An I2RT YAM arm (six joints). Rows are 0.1 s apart.
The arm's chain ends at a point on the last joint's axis. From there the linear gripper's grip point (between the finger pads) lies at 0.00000 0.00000 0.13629 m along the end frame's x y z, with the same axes.
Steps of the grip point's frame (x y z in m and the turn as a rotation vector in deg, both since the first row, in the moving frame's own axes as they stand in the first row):
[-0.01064, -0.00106, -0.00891, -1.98, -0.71, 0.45]
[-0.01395, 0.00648, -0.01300, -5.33, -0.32, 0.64]
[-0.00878, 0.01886, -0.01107, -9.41, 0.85, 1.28]
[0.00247, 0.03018, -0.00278, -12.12, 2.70, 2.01]
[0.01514, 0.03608, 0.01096, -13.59, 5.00, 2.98]
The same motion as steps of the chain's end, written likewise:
[-0.00893, -0.00576, -0.00882, -1.98, -0.71, 0.45]
[-0.01312, -0.00618, -0.01241, -5.33, -0.32, 0.64]
[-0.01054, -0.00344, -0.00922, -9.41, 0.85, 1.28]
[-0.00340, 0.00147, 0.00041, -12.12, 2.70, 2.01]
[0.00421, 0.00380, 0.01529, -13.59, 5.00, 2.98]

